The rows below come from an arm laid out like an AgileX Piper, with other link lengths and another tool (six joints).
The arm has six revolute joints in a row. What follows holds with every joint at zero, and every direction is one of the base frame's. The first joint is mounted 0.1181 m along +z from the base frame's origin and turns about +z. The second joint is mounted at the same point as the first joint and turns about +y. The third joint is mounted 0.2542 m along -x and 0.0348 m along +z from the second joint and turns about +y. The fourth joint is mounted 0.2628 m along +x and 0.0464 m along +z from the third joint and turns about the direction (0.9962, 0, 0.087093). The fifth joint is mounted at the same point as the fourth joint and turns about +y. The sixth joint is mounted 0.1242 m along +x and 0.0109 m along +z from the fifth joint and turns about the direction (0.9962, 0, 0.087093). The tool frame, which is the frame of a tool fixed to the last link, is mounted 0.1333 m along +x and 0.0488 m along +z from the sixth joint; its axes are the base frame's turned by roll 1.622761, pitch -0.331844 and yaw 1.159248 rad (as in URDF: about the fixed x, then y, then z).
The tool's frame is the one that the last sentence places.
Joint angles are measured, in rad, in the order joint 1, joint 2, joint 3, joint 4, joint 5, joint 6. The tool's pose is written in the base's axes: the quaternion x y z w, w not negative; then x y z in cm. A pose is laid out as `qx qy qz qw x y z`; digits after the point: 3 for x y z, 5 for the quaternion.
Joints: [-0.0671 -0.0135 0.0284 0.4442 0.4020 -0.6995]
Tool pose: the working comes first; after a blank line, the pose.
Where each joint sits with the arm in this pose, in the base's axes (m; each line is computed from the numbers above, not from the rounded line before):
joint 1: 0.0000 0.0000 0.1181
joint 2: 0.0000 0.0000 0.1181
joint 3: -0.2541 0.0171 0.1495
joint 4: 0.0088 -0.0006 0.1919
joint 5: 0.0088 -0.0006 0.1919
joint 6: 0.1276 0.0124 0.1563
the tool: 0.2674 0.0365 0.1516

0.64472 0.48193 0.33603 0.48905 26.739 3.646 15.164
